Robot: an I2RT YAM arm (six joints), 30 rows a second.
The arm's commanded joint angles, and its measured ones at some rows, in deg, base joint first. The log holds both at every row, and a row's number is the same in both.
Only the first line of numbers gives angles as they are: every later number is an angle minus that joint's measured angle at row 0.
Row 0, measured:
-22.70 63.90 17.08 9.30 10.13 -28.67
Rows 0 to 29, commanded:
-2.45 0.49 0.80 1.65 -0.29 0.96
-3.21 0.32 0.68 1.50 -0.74 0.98
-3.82 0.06 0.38 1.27 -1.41 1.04
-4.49 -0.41 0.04 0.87 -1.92 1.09
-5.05 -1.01 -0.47 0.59 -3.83 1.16
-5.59 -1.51 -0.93 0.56 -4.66 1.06
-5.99 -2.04 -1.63 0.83 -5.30 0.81
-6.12 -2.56 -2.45 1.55 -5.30 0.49
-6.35 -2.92 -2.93 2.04 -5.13 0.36
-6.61 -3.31 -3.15 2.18 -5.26 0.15
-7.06 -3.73 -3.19 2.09 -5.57 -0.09
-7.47 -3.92 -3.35 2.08 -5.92 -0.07
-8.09 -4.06 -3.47 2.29 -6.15 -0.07
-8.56 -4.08 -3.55 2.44 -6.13 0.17
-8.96 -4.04 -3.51 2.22 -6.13 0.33
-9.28 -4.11 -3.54 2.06 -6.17 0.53
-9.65 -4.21 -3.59 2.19 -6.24 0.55
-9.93 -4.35 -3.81 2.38 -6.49 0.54
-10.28 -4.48 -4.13 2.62 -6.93 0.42
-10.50 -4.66 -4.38 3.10 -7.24 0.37
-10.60 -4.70 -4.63 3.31 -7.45 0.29
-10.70 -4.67 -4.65 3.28 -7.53 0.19
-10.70 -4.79 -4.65 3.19 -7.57 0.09
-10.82 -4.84 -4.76 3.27 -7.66 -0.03
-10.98 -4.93 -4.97 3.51 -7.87 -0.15
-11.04 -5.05 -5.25 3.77 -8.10 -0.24
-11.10 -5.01 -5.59 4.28 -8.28 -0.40
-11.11 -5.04 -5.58 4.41 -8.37 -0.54
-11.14 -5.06 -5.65 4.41 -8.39 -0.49
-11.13 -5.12 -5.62 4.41 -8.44 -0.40
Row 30, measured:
-10.80 -4.59 -4.87 3.34 -7.15 -0.06
